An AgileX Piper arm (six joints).
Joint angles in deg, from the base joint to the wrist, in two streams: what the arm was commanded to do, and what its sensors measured. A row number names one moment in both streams.
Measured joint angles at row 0:
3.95, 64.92, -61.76, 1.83, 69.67, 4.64
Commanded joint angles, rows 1 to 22:
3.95, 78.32, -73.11, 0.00, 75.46, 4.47
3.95, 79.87, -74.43, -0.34, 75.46, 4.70
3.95, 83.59, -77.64, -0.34, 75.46, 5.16
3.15, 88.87, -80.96, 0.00, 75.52, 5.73
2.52, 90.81, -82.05, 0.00, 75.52, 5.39
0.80, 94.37, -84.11, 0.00, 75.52, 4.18
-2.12, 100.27, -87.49, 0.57, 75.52, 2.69
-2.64, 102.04, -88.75, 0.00, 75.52, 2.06
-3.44, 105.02, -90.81, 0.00, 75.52, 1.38
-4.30, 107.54, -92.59, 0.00, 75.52, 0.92
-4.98, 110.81, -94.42, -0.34, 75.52, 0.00
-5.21, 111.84, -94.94, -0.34, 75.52, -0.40
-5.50, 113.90, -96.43, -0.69, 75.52, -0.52
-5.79, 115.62, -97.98, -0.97, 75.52, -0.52
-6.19, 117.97, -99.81, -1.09, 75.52, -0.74
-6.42, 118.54, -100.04, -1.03, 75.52, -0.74
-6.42, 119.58, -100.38, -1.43, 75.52, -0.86
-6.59, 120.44, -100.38, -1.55, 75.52, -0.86
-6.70, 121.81, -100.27, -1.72, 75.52, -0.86
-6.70, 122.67, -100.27, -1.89, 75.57, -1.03
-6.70, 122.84, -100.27, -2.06, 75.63, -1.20
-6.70, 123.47, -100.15, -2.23, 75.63, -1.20
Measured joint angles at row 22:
-6.47, 122.84, -100.10, -1.83, 69.84, -0.57
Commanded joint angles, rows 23 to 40:
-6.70, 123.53, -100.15, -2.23, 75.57, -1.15
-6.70, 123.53, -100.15, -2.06, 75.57, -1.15
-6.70, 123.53, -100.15, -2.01, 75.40, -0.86
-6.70, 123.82, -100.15, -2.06, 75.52, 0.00
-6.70, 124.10, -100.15, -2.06, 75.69, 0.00
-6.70, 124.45, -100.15, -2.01, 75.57, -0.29
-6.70, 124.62, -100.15, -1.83, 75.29, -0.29
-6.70, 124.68, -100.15, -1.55, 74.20, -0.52
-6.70, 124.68, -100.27, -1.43, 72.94, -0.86
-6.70, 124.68, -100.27, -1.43, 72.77, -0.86
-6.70, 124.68, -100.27, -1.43, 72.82, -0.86
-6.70, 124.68, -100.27, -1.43, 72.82, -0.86
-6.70, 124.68, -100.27, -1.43, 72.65, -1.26
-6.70, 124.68, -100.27, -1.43, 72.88, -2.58
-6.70, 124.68, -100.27, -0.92, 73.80, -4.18
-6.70, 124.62, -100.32, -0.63, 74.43, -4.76
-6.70, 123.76, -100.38, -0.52, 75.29, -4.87
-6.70, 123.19, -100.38, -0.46, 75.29, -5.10
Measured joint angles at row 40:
-6.53, 124.50, -100.10, -2.01, 69.84, -4.41
